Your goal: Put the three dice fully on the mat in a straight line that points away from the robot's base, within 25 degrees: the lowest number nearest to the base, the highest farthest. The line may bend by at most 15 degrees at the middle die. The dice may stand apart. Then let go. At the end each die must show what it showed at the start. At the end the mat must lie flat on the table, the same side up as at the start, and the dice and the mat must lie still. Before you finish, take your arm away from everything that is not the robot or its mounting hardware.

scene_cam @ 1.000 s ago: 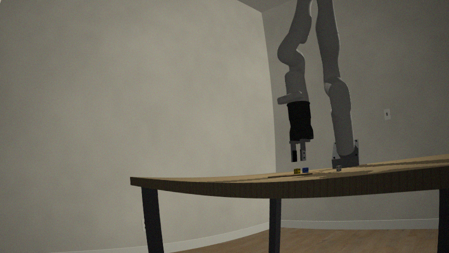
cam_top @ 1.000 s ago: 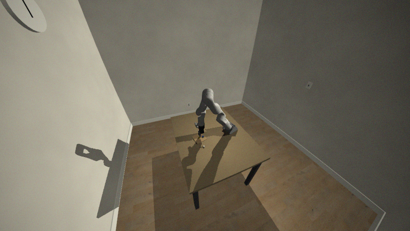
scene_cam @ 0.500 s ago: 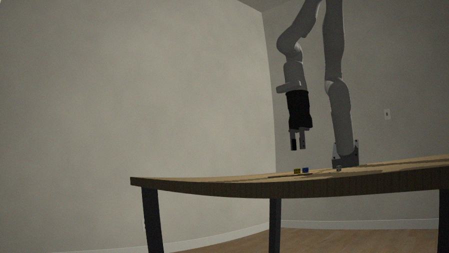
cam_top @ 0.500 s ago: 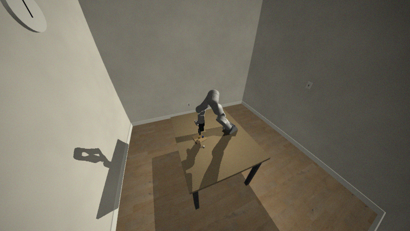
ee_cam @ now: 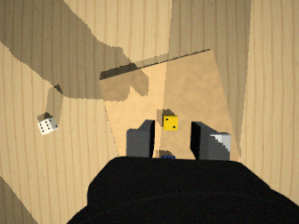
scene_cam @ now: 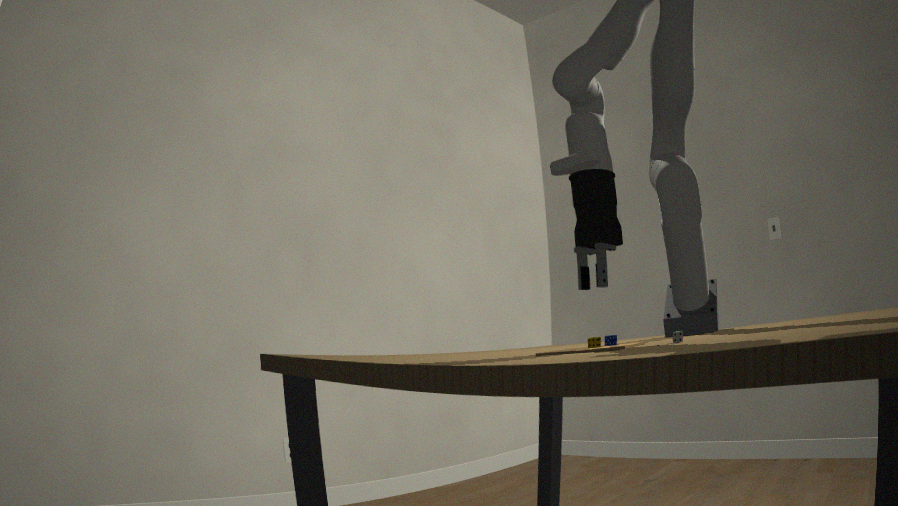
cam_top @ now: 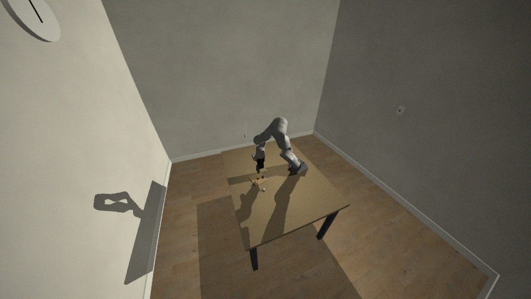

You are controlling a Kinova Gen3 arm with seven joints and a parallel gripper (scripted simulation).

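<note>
My hand is 150 mm to the right of the white die and 100 mm above it. Also, from my hand: blue die: 100 mm below, 50 mm behind; then tan mat: 110 mm below; then yellow die: 100 mm below.
</note>
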